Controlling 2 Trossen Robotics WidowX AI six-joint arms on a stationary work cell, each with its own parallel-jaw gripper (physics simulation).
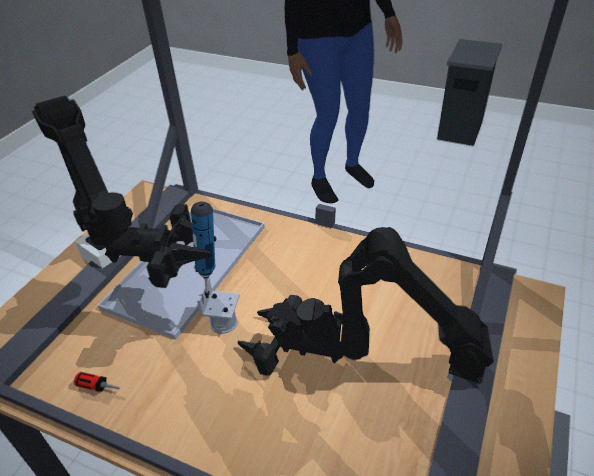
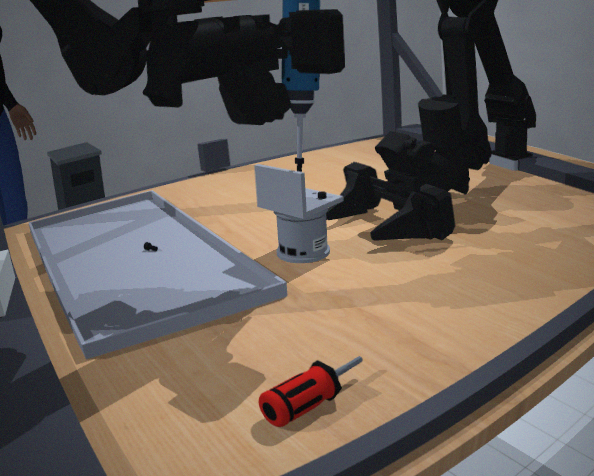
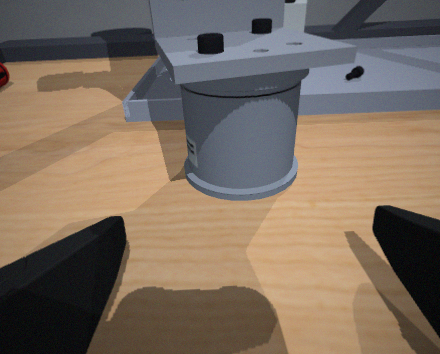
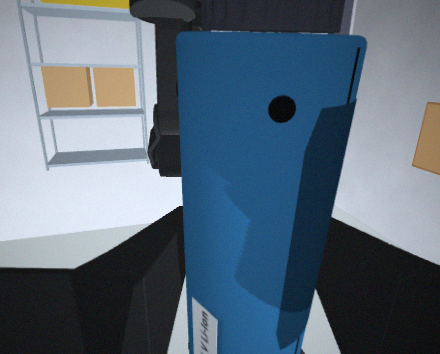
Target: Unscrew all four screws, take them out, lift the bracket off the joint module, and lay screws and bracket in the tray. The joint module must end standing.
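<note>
The joint module (image 1: 223, 324) (image 2: 300, 235) (image 3: 240, 135) stands upright with the grey bracket (image 1: 229, 301) (image 2: 280, 191) (image 3: 270, 64) on top. Two black screws (image 3: 210, 43) (image 3: 261, 26) sit in the bracket; open holes show beside them. My right gripper (image 1: 204, 245) (image 2: 302, 55) (image 4: 245, 219) is shut on the blue electric screwdriver (image 1: 203, 227) (image 2: 301, 80) (image 4: 240, 125), upright, with a screw (image 2: 299, 162) at its bit tip above the bracket. Another screw (image 2: 150, 247) (image 3: 354, 73) lies in the tray (image 1: 232, 240) (image 2: 185, 320) (image 3: 370, 101). My left gripper (image 1: 250, 329) (image 2: 351, 226) (image 3: 248, 222) is open and empty, low beside the module.
A red screwdriver (image 1: 90, 381) (image 2: 300, 394) lies near the table's front edge. The tray lies close beside the module. Dark frame posts (image 1: 172, 100) (image 1: 525, 115) rise at the table's sides. A person (image 1: 330, 75) stands behind the table.
</note>
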